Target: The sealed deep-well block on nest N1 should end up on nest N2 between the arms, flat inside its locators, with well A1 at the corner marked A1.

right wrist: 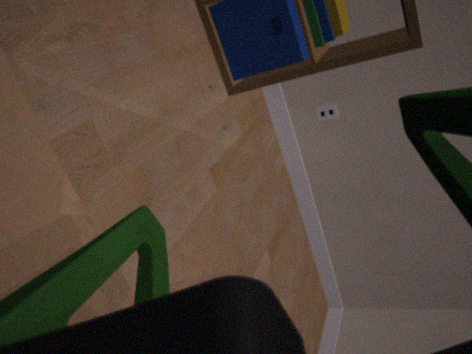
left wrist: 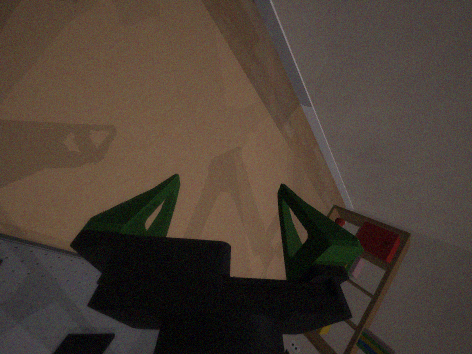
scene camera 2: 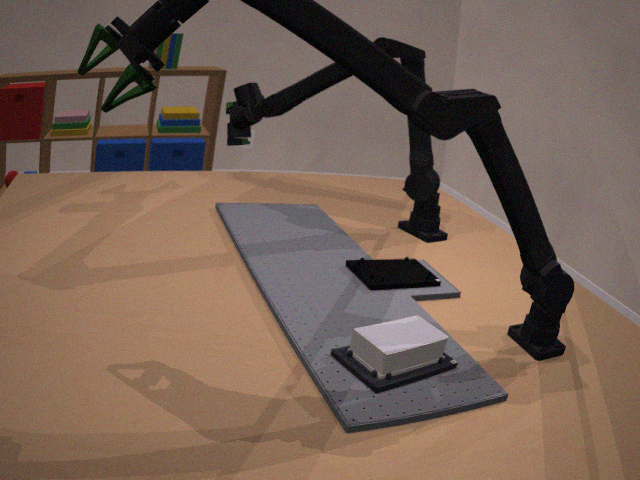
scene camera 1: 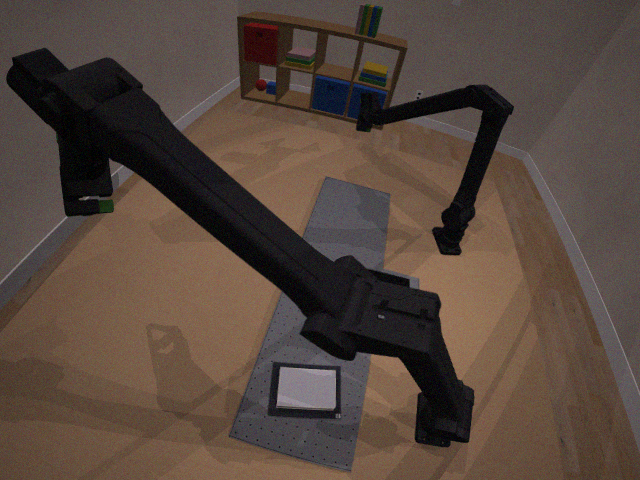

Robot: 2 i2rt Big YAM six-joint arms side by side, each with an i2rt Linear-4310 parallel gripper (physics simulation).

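Places are measured from the left arm's base along level axes (x left, y down, z back), in centimetres.
Pixels of known places: left gripper, fingertip midpoint: (left wrist: 230, 183) (scene camera 2: 90, 91) (scene camera 1: 83, 188); right gripper, fingertip midpoint: (right wrist: 272, 169) (scene camera 2: 228, 127); left arm's base, origin of the base link: (scene camera 2: 535, 343) (scene camera 1: 432, 419); right arm's base, origin of the base link: (scene camera 2: 422, 233) (scene camera 1: 445, 242).
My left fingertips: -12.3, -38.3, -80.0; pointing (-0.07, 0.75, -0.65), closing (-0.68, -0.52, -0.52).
Note:
For each thing: its top centre in the pictures, then the offset to it from my left fingertips, as dx, dy, dz. Level surfaces: height alone.
- white deep-well block, middle of its top: (scene camera 2: 403, 333) (scene camera 1: 307, 387) +12.4, +31.6, +47.4
- dark nest N1, middle of its top: (scene camera 2: 398, 351) (scene camera 1: 306, 389) +12.4, +34.8, +47.4
- black nest N2, middle of its top: (scene camera 2: 395, 266) (scene camera 1: 384, 288) -19.7, +34.8, +62.5
- grey perforated board, its level: dy +37.0
The white deep-well block (scene camera 1: 306, 388) (scene camera 2: 399, 338) lies flat inside the locators of the dark nest N1 (scene camera 1: 273, 395) (scene camera 2: 380, 385). Its well marks cannot be made out. The black nest N2 (scene camera 2: 395, 273) is empty, with a small white mark at one corner; my left arm mostly hides it in scene camera 1. My left gripper (scene camera 1: 105, 206) (scene camera 2: 92, 90) (left wrist: 230, 183) is open and empty, high above the table and far from the block. My right gripper (scene camera 1: 363, 128) (scene camera 2: 238, 125) (right wrist: 272, 169) is open and empty, raised beyond the far end of the board.
Both nests are on a grey perforated board (scene camera 1: 356, 201) (scene camera 2: 273, 227) on the wooden surface. My left arm stretches over the board in scene camera 1. A wooden shelf unit (scene camera 1: 323, 25) (scene camera 2: 219, 98) with bins and books stands behind, against the walls.

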